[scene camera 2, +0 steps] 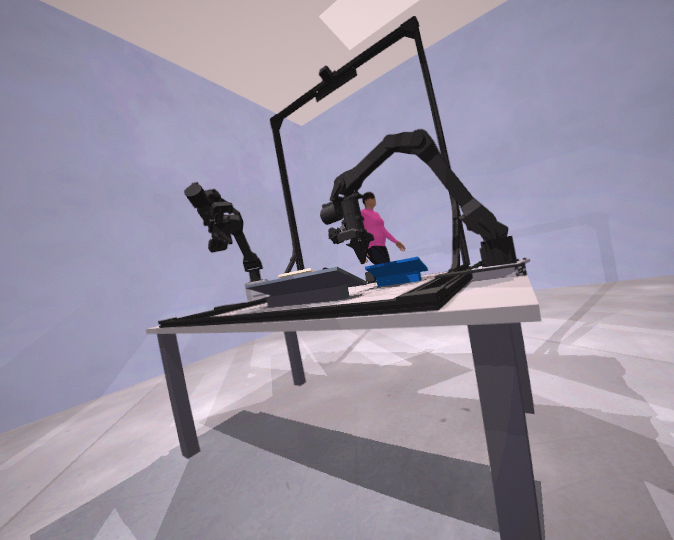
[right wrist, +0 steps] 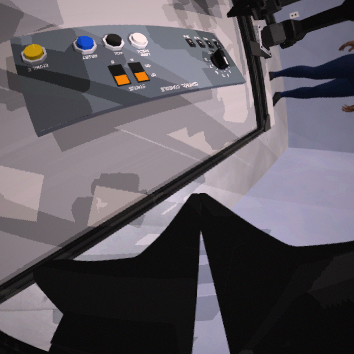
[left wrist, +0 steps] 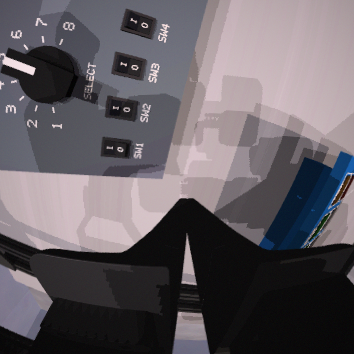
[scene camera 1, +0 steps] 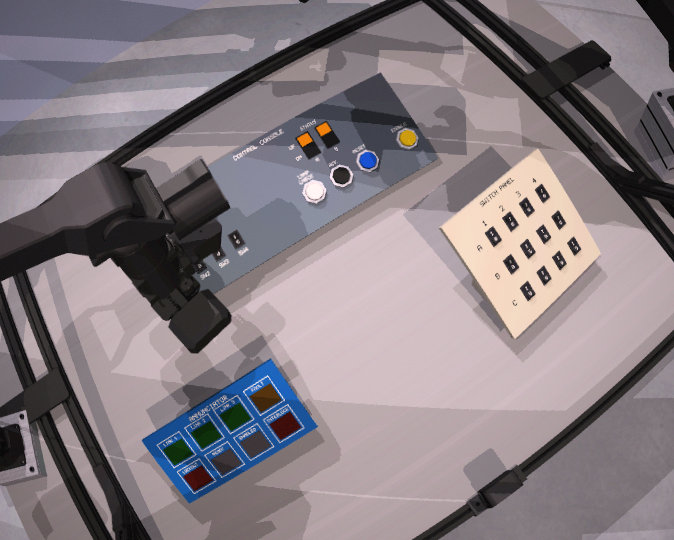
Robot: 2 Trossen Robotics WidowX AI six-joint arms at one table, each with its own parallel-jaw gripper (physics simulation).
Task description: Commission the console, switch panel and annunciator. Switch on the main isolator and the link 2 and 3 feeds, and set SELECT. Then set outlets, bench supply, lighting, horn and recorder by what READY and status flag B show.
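Places are measured from the left arm's base along level axes (x ahead, y left, z up), in centimetres.
Pixels of known places: left gripper, between the fingertips: (scene camera 2: 363, 264) (right wrist: 227, 15) (left wrist: 185, 204) (scene camera 1: 181, 305); right gripper, between the fingertips: (scene camera 2: 231, 243) (right wrist: 197, 199) (scene camera 1: 301, 1); left arm's base, origin of its link: (scene camera 2: 500, 263) (scene camera 1: 6, 448); right arm's base, origin of its link: (scene camera 2: 256, 281).
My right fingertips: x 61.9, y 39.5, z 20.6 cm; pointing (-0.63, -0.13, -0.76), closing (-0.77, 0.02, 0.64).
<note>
Ahead of a thing's pixels: the offset from my right fingertips to its top centre. "spot": to the spot under its first point.
The grey console @[dx -10.0, dy -16.1, dz -13.3 cm] (scene camera 1: 270, 230) (scene camera 2: 326, 278) (left wrist: 70, 150) (right wrist: 50, 102) carries a SELECT knob @[dx -23.3, dy -18.6, dz -13.3 cm] (left wrist: 47, 75), its white mark by 5, and rockers SW1 @[dx -26.6, dy -24.1, dz -17.6 cm] (left wrist: 116, 148) to SW4 @[dx -17.9, dy -21.9, dz -17.3 cm] (left wrist: 138, 23). Both status flags (scene camera 1: 304, 139) (scene camera 1: 323, 129) show orange in their upper halves. The cream switch panel (scene camera 1: 469, 225) carries rows A to C. The blue annunciator @[dx -26.3, dy -45.4, dz -15.2 cm] (scene camera 1: 163, 434) (scene camera 2: 396, 272) (left wrist: 287, 210) has dark lamps; READY @[spot: dx -27.3, dy -49.5, dz -18.5 cm] (scene camera 1: 226, 460) is grey. My left gripper (scene camera 2: 361, 261) (left wrist: 185, 204) is shut and empty above the table, between console and annunciator. My right gripper (right wrist: 197, 199) is shut and empty, away from the panels.
The console also has white @[dx -6.2, dy -19.2, dz -16.7 cm] (scene camera 1: 313, 191), black @[dx -2.1, dy -18.2, dz -16.7 cm] (scene camera 1: 340, 176), blue @[dx +2.0, dy -17.2, dz -16.7 cm] (scene camera 1: 367, 160) and yellow @[dx +8.4, dy -15.6, dz -16.7 cm] (scene camera 1: 407, 137) buttons. My left arm (scene camera 1: 84, 208) covers the console's left end in scene camera 1. A black frame (scene camera 2: 286, 196) rises over the table. A person in pink (scene camera 2: 378, 227) stands behind it.
</note>
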